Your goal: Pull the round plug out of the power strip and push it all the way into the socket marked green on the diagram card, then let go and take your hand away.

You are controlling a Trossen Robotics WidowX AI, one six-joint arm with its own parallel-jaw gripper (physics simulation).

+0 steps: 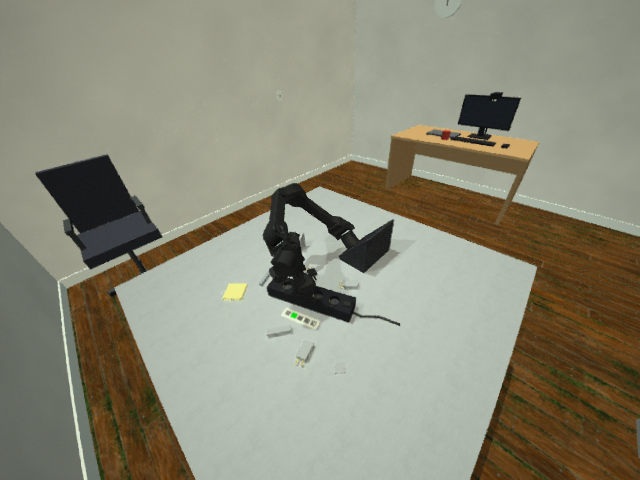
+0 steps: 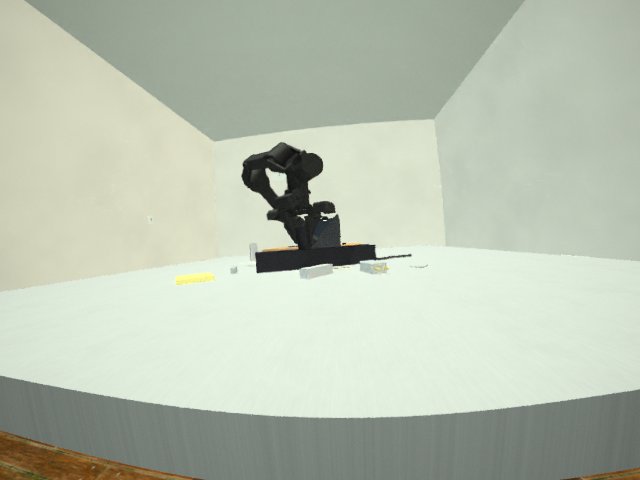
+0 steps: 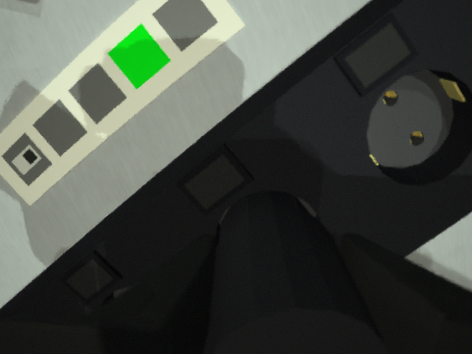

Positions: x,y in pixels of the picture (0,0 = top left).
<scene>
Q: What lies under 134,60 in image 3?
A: A diagram card.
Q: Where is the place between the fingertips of my gripper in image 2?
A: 302,243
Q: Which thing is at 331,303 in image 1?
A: A black power strip.
</scene>
